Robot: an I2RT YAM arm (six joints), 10 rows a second.
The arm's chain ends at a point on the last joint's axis. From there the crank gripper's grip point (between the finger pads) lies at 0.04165 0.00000 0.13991 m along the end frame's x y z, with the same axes.
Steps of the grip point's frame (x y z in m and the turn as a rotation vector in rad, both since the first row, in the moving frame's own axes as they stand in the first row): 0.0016 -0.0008 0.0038 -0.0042 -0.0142 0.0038; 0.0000 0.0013 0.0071 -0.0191 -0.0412 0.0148; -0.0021 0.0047 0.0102 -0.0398 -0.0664 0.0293; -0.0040 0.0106 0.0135 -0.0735 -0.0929 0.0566; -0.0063 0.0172 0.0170 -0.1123 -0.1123 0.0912; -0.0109 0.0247 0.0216 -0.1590 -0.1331 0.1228; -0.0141 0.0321 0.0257 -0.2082 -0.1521 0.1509
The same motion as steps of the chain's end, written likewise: 0.0036 -0.0015 0.0032 -0.0042 -0.0142 0.0038; 0.0058 -0.0020 0.0055 -0.0191 -0.0412 0.0148; 0.0074 -0.0020 0.0079 -0.0398 -0.0664 0.0293; 0.0095 -0.0018 0.0107 -0.0735 -0.0929 0.0566; 0.0105 -0.0017 0.0143 -0.1123 -0.1123 0.0912; 0.0096 -0.0017 0.0195 -0.1590 -0.1331 0.1228; 0.0100 -0.0019 0.0247 -0.2082 -0.1521 0.1509
